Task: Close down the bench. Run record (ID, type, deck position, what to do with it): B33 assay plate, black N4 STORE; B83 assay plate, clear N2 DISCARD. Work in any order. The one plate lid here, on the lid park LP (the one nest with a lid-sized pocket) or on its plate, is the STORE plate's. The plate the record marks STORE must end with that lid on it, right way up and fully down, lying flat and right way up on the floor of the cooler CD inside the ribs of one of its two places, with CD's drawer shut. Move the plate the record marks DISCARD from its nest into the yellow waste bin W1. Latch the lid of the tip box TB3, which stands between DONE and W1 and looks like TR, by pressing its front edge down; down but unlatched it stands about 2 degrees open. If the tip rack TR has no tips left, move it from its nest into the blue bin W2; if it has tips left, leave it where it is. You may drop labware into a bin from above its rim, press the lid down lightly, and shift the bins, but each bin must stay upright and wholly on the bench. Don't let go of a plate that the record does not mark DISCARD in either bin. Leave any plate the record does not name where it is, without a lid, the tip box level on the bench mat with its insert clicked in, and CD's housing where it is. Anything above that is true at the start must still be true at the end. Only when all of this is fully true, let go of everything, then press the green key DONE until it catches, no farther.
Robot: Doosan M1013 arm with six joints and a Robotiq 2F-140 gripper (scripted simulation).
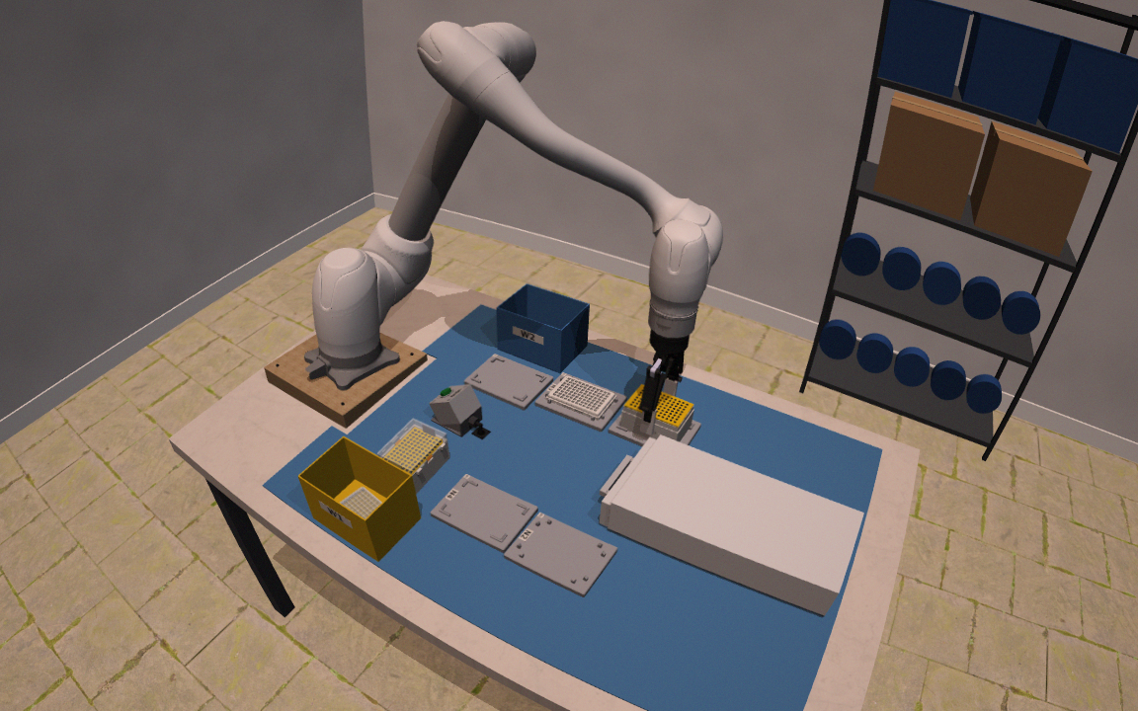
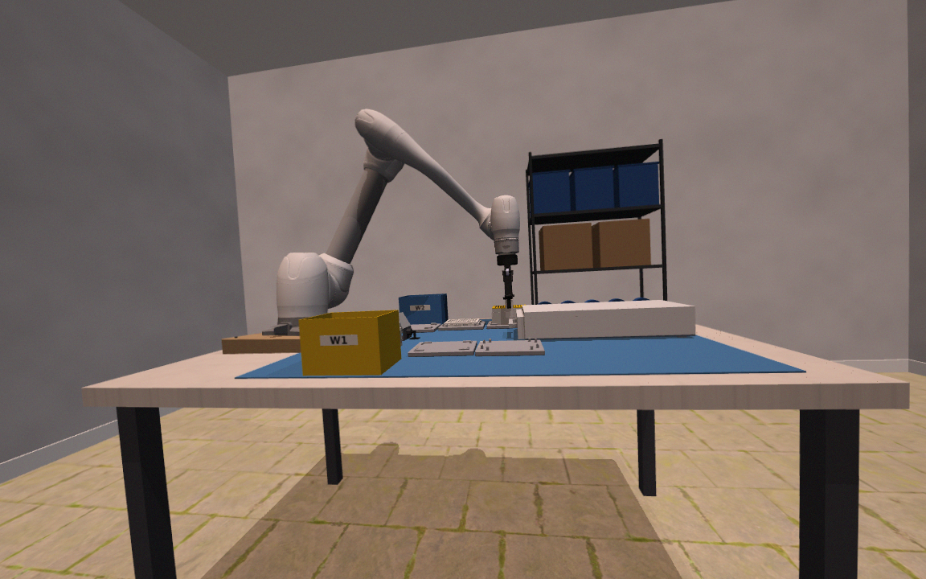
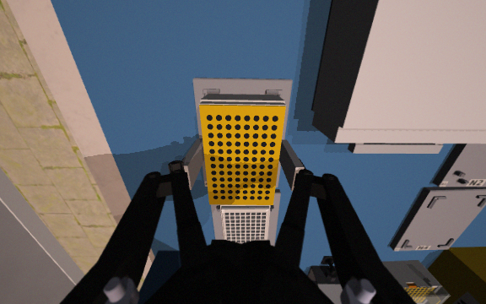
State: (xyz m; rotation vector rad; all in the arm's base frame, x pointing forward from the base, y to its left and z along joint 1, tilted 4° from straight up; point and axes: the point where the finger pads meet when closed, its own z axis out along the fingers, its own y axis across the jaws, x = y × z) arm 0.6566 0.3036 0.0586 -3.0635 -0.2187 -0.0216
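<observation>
Right now my hand is 1 cm to the left of the yellow tip rack TR, 1 cm past it and 1 cm above it. Round my hand: white plate: 17 cm behind, 4 cm below, 3 cm to the right; clear plate lid: 18 cm to the right, 14 cm ahead, 3 cm below; nest N1: 5 cm below.
</observation>
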